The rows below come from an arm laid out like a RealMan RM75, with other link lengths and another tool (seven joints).
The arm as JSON. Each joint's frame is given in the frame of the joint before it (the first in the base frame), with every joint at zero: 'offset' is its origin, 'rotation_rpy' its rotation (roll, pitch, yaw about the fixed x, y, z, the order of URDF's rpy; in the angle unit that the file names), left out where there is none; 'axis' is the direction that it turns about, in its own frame. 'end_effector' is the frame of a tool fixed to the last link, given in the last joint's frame.
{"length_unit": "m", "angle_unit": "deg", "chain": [
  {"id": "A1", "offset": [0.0, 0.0, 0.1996], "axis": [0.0, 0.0, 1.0]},
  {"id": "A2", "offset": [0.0, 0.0, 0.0], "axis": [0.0, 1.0, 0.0]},
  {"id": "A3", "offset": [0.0, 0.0, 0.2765], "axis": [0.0, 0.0, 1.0]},
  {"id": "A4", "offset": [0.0, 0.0, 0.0], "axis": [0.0, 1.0, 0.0]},
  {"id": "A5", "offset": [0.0, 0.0, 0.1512], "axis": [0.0, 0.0, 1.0]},
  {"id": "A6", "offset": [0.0, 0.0, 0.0], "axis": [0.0, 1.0, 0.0]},
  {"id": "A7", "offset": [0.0, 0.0, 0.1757], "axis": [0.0, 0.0, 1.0]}
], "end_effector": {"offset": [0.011, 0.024, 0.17], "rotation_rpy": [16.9, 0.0, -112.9]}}
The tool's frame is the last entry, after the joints.
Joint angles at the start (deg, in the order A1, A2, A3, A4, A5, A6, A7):
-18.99 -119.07 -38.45 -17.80 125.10 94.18 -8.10
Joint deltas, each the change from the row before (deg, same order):
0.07 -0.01 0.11 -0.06 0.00 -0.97 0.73
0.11 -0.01 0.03 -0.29 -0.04 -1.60 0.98
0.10 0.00 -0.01 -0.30 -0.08 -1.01 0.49
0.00 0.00 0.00 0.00 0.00 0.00 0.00
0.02 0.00 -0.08 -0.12 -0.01 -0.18 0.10
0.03 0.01 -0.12 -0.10 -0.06 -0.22 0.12
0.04 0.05 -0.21 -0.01 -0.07 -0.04 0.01
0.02 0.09 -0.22 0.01 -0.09 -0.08 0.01
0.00 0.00 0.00 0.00 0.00 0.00 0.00
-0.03 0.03 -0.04 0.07 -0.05 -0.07 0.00
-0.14 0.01 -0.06 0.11 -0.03 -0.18 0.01
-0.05 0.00 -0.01 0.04 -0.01 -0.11 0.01
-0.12 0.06 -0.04 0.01 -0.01 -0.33 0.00
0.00 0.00 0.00 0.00 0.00 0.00 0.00
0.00 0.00 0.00 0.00 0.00 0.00 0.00
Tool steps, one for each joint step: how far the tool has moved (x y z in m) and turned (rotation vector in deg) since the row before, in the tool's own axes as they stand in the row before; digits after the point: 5 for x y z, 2 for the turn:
0.00265 -0.00558 0.00145 0.90 0.64 0.49
0.00450 -0.00787 0.00243 1.27 1.02 0.47
0.00296 -0.00441 0.00144 0.71 0.63 0.08
0.00000 0.00000 0.00000 0.00 0.00 0.00
0.00064 -0.00029 0.00028 0.04 0.14 -0.02
0.00138 -0.00022 0.00024 0.04 0.25 0.00
0.00189 0.00103 -0.00025 -0.13 0.27 0.02
0.00230 0.00108 -0.00013 -0.11 0.31 0.06
0.00000 0.00000 0.00000 0.00 0.00 0.00
0.00086 -0.00003 0.00018 0.04 0.11 0.06
0.00058 -0.00047 0.00093 0.12 0.08 0.08
0.00027 -0.00046 0.00042 0.09 0.04 0.03
0.00080 -0.00095 0.00113 0.23 0.09 0.03
0.00000 0.00000 0.00000 0.00 0.00 0.00
0.00000 0.00000 0.00000 0.00 0.00 0.00

